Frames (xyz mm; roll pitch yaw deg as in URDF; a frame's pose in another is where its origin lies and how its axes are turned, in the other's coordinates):
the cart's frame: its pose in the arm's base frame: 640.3 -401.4 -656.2 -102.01 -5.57 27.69
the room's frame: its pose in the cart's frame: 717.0 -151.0 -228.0 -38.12 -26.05 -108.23
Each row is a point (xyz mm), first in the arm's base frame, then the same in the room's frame.
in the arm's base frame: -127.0 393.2 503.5
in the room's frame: 1751.8 -551.3 -80.0
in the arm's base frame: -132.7 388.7 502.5
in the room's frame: 1752.8 -555.7 -85.9
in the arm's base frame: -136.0 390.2 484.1
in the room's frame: 1742.2 -570.6 -81.7
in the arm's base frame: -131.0 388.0 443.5
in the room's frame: 1709.5 -593.9 -73.5
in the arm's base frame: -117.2 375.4 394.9
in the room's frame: 1662.0 -614.9 -70.4
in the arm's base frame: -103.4 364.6 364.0
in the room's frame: 1627.7 -624.3 -69.3
